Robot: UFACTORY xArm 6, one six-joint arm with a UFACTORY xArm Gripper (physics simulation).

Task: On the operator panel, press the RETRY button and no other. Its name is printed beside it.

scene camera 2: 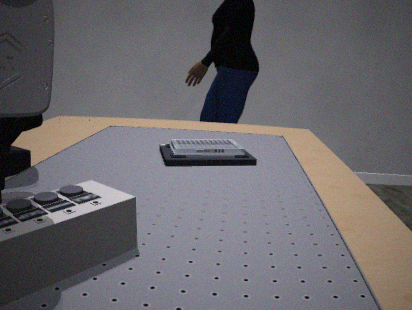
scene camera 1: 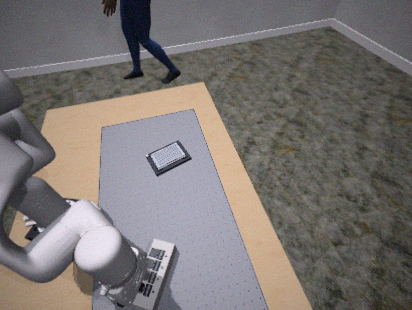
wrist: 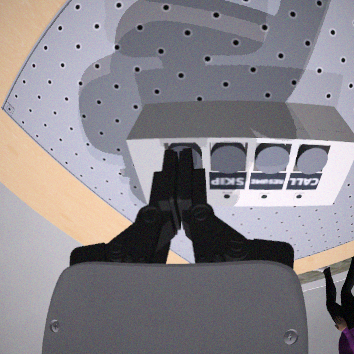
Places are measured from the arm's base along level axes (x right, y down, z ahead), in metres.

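Pixels of known places: gripper, between the fingertips: point(scene camera 1: 137, 286) point(wrist: 180, 165).
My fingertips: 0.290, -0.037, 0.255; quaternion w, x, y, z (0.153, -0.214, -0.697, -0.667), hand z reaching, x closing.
Observation:
For each thing: its middle in the pictures, then the offset to it from my fingertips, as dx, dy, dz. Level surfaces: height alone.
- operator panel, middle of its body: point(wrist: 245, 154) point(scene camera 2: 45, 234) point(scene camera 1: 155, 272) -0.028, +0.037, +0.041
- SKIP button, middle of its body: point(wrist: 228, 156) point(scene camera 2: 19, 207) -0.024, +0.013, +0.018
- RESUME button, middle of its body: point(wrist: 271, 156) point(scene camera 2: 46, 199) -0.050, +0.013, +0.033
- CALL button, middle of its body: point(wrist: 310, 157) point(scene camera 2: 71, 192) -0.076, +0.013, +0.048
- leftmost button, middle of its body: point(wrist: 183, 156) +0.002, +0.013, +0.003
- dark tray with a clear gridded plate, middle of its body: point(scene camera 2: 205, 147) point(scene camera 1: 167, 155) -0.461, +0.046, +0.146
- grey perforated board, height of its surface: dy +0.065
- wooden table, height of its surface: dy +0.078
The operator panel point(scene camera 1: 168, 246) point(scene camera 2: 100, 235) point(wrist: 336, 170) is a pale box with a row of round grey buttons. In the wrist view the labels read upside down: the SKIP button point(wrist: 229, 157), the RESUME button point(wrist: 272, 159) and the CALL button point(wrist: 312, 160). The leftmost button point(wrist: 196, 159) is partly covered by my fingers, and its label is hidden behind them. My gripper point(wrist: 180, 165) is shut and empty, with its fingertips over that leftmost button. Whether they touch it I cannot tell. The arm hides the gripper in scene view 1.
A dark tray with a clear gridded plate point(scene camera 1: 169, 155) point(scene camera 2: 207, 147) lies on the grey perforated board point(scene camera 1: 150, 200) point(scene camera 2: 280, 220), further back than the panel. The board lies on a wooden table point(scene camera 1: 240, 195) point(scene camera 2: 340, 195). A person point(scene camera 1: 137, 30) point(scene camera 2: 232, 50) stands beyond the table.

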